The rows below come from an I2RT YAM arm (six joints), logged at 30 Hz.
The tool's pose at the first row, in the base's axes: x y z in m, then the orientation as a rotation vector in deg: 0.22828 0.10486 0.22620 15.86 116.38 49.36
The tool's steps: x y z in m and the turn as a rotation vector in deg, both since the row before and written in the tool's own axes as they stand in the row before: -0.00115 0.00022 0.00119 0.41 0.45 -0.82; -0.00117 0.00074 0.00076 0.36 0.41 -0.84; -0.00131 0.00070 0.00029 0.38 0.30 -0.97; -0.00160 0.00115 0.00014 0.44 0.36 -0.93; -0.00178 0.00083 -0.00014 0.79 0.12 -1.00; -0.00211 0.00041 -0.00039 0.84 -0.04 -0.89; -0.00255 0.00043 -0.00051 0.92 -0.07 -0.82; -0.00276 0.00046 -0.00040 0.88 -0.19 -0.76; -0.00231 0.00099 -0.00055 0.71 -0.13 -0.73
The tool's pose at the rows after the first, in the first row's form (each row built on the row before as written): 0.22988 0.10502 0.22666 15.07 116.97 48.58; 0.23108 0.10537 0.22763 14.24 117.50 47.82; 0.23199 0.10543 0.22884 13.33 117.92 46.93; 0.23289 0.10566 0.23058 12.47 118.42 46.01; 0.23372 0.10547 0.23235 11.81 118.83 44.63; 0.23461 0.10474 0.23421 11.35 119.11 43.22; 0.23566 0.10383 0.23645 11.02 119.38 41.76; 0.23691 0.10295 0.23883 10.77 119.52 40.35; 0.23769 0.10265 0.24126 10.44 119.64 39.15
